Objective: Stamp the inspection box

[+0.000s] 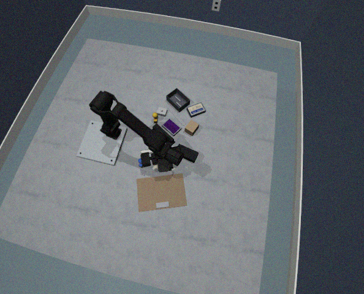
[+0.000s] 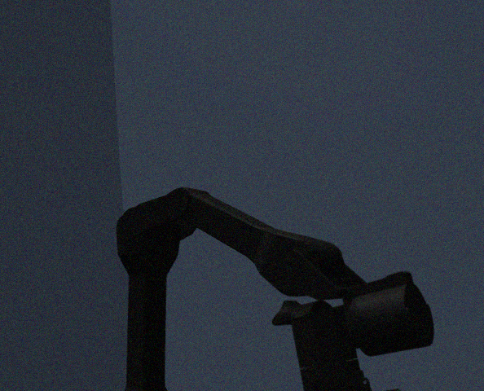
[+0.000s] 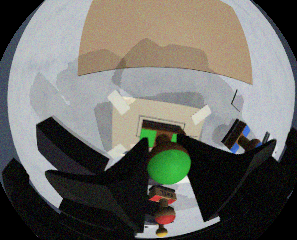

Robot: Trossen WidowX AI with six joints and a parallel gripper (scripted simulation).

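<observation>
My gripper tip is now right at the green-knobbed stamp. The rest, counted from my gripper tip: cream card (1 cm to the left, 3 cm below); marker (6 cm behind, 5 cm to the left, 2 cm below); blue stamp (10 cm behind, 5 cm to the right, 1 cm below).
</observation>
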